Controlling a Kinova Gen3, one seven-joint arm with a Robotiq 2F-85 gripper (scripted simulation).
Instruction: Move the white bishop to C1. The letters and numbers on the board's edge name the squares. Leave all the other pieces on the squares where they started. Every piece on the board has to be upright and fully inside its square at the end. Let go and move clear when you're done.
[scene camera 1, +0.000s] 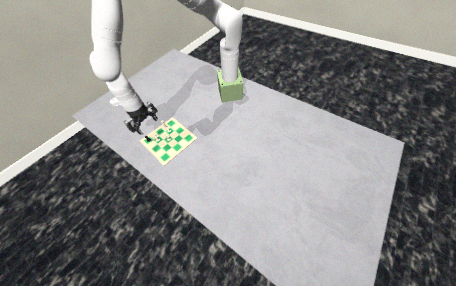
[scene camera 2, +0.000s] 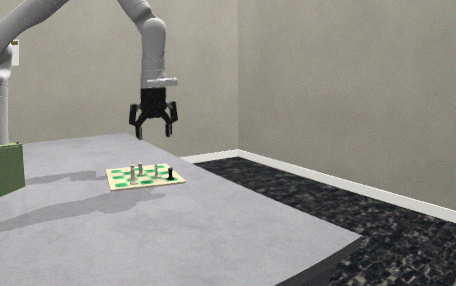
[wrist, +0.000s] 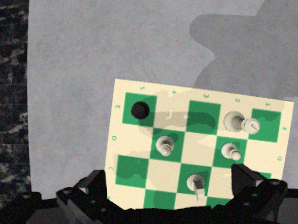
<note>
I see my gripper (scene camera 2: 154, 138).
My gripper shows as well in the wrist view (wrist: 168, 181).
</note>
